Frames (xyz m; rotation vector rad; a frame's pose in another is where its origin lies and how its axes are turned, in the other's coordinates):
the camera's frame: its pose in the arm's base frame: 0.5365 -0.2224 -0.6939 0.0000 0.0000 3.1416
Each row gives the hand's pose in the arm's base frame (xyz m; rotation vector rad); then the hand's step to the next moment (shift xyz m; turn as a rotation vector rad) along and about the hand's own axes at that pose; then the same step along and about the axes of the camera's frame.
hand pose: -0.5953 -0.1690 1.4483 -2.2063 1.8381 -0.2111
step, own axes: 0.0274 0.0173 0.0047 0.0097 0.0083 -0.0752
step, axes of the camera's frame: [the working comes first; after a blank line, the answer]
step, axes of the arm's base frame: -0.0098 -0.0292 -0.0110 -0.0267 -0.0189 0.0689

0.0098 0.0292 -0.0110 0.0267 0.0189 0.0689
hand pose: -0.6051 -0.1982 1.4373 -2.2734 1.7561 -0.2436
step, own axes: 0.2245 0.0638 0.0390 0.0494 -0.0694 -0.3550
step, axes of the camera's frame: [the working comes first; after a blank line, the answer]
step, axes of the arm's base frame: 0.0098 -0.2281 -0.0620 -0.0251 -0.0669 0.3580

-0.0098 0.2281 -0.0620 0.0251 0.0669 0.3580
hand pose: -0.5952 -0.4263 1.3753 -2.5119 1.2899 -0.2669
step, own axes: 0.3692 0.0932 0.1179 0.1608 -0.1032 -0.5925
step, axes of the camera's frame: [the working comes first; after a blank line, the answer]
step, axes of the arm's base frame: 0.1782 -0.3307 -0.1334 -0.0061 -0.1825 0.5952

-0.1782 0.3307 -0.1334 0.0061 0.1825 0.5952
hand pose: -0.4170 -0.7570 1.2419 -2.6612 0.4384 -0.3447
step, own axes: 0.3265 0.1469 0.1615 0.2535 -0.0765 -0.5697
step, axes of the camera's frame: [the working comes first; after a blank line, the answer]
step, axes of the arm's base frame: 0.3125 -0.1837 -0.1512 0.0794 -0.2301 0.5792

-0.3125 0.1837 -0.1512 -0.0794 0.2301 0.5792
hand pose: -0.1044 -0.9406 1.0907 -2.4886 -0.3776 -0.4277
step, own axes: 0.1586 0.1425 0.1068 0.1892 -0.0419 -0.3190
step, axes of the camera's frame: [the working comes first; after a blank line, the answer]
step, axes of the arm's base frame: 0.2181 -0.0231 -0.0935 0.0877 -0.1215 0.3418

-0.2181 0.0231 -0.0935 -0.0877 0.1215 0.3418
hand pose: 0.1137 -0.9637 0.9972 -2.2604 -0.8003 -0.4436
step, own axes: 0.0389 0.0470 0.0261 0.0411 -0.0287 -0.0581
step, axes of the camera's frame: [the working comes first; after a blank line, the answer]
step, axes of the arm's base frame: 0.0622 0.0077 -0.0218 0.0072 -0.0073 0.0761

-0.0622 -0.0077 -0.0218 -0.0072 0.0073 0.0761
